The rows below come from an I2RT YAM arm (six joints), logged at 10 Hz.
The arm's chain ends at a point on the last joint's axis. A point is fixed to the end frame.
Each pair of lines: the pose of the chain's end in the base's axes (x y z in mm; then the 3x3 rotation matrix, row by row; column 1 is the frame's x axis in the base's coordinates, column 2 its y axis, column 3 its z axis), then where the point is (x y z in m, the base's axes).
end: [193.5 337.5 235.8], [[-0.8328 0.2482 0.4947], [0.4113 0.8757 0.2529], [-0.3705 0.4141 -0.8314]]
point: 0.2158 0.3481 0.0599
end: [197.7 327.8 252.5], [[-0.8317 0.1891 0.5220], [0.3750 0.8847 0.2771], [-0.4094 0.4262 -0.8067]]
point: 0.2278 0.3399 0.0778
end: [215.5 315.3 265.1], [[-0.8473 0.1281 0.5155], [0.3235 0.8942 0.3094], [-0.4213 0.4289 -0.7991]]
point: 0.2473 0.3294 0.0909
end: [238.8 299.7 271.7], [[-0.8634 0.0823 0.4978], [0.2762 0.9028 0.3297], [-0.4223 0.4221 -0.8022]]
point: 0.2696 0.3142 0.0973
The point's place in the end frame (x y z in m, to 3 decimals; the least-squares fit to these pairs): 0.051 -0.058 0.160
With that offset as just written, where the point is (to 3 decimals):
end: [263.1 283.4 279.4], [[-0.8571 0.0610 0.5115], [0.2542 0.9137 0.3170], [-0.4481 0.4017 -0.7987]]
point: 0.298 0.294 0.105
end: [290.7 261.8 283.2], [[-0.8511 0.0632 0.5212], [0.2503 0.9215 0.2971], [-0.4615 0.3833 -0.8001]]
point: 0.327 0.269 0.109
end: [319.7 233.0 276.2], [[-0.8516 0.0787 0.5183], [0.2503 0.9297 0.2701], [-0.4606 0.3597 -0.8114]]
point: 0.355 0.235 0.102
